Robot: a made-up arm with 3 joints. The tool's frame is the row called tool. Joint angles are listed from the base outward. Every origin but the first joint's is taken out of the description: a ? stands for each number. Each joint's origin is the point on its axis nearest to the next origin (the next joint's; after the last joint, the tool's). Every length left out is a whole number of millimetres.
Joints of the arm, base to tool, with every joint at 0 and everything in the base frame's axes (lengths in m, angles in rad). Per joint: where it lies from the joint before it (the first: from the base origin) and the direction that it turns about. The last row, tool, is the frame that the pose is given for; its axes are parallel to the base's.
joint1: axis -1 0 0 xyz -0.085 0.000 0.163
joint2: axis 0 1 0 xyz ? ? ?
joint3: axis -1 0 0 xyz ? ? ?
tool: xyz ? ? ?
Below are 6 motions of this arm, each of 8 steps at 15 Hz.
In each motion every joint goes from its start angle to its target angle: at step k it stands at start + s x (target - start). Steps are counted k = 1, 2, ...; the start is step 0. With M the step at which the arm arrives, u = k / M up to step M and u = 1 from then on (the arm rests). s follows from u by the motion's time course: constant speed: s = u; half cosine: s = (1 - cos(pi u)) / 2; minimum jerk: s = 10 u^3 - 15 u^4 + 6 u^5.
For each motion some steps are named. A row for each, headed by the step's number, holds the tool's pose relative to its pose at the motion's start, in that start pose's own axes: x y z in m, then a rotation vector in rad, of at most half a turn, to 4 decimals.
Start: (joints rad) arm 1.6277 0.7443 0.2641
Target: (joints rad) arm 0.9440 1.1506 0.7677
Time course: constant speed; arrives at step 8
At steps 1, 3, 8:
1: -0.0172 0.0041 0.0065 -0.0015 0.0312 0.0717
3: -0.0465 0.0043 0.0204 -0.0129 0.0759 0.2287
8: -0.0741 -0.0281 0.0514 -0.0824 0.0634 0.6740

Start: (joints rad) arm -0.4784 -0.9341 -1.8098
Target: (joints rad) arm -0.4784 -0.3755 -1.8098
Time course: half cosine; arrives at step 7
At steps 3, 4, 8:
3: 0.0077 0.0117 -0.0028 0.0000 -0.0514 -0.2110
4: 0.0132 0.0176 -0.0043 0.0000 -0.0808 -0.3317
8: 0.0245 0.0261 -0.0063 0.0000 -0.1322 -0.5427

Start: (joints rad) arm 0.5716 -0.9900 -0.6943
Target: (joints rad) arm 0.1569 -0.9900 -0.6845
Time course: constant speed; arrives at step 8
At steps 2, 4, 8:
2: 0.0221 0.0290 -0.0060 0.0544 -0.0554 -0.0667
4: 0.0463 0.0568 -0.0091 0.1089 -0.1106 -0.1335
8: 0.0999 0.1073 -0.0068 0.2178 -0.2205 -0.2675

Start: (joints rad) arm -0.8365 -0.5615 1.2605
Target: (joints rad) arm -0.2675 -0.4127 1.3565
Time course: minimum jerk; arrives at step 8
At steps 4, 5, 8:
4: 0.0296 -0.1039 -0.0385 -0.2942 -0.1159 0.1112
5: 0.0468 -0.1524 -0.0445 -0.4299 -0.1644 0.1572
8: 0.0699 -0.2113 -0.0418 -0.5985 -0.2209 0.2099

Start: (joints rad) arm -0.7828 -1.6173 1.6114
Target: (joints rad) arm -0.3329 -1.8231 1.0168
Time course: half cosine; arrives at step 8
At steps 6, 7, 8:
6: 0.1325 0.1509 0.0454 0.5515 -0.4144 -0.0901
7: 0.1470 0.1663 0.0614 0.6240 -0.4711 -0.0862
8: 0.1517 0.1714 0.0674 0.6496 -0.4911 -0.0840

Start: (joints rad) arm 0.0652 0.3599 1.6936
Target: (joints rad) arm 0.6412 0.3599 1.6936
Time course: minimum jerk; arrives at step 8
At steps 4, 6, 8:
4: -0.0292 -0.0744 -0.0309 -0.2695 0.1007 0.0124
6: -0.0532 -0.1376 -0.0384 -0.4833 0.1805 0.0223
8: -0.0594 -0.1543 -0.0378 -0.5391 0.2013 0.0248

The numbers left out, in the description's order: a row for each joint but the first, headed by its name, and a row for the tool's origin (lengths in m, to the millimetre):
joint2: 0.000 0.024 -0.066
joint3: -0.059 0.000 -0.076
tool: 0.000 0.036 -0.297

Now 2 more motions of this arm.
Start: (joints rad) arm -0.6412 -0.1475 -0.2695
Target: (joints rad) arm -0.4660 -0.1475 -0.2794
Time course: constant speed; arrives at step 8
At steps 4, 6, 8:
4: -0.0016 -0.0375 0.0001 -0.0817 0.0035 0.0124
6: -0.0022 -0.0562 0.0013 -0.1225 0.0052 0.0186
8: -0.0026 -0.0749 0.0034 -0.1634 0.0070 0.0248

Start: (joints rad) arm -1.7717 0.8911 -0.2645
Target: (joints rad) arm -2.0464 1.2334 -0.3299
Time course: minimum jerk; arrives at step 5
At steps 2, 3, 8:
2: -0.0479 0.0273 0.0124 0.0718 0.1237 0.0386
3: -0.1027 0.0511 0.0355 0.1446 0.2685 0.0866
8: -0.1487 0.0644 0.0623 0.1989 0.3962 0.1310

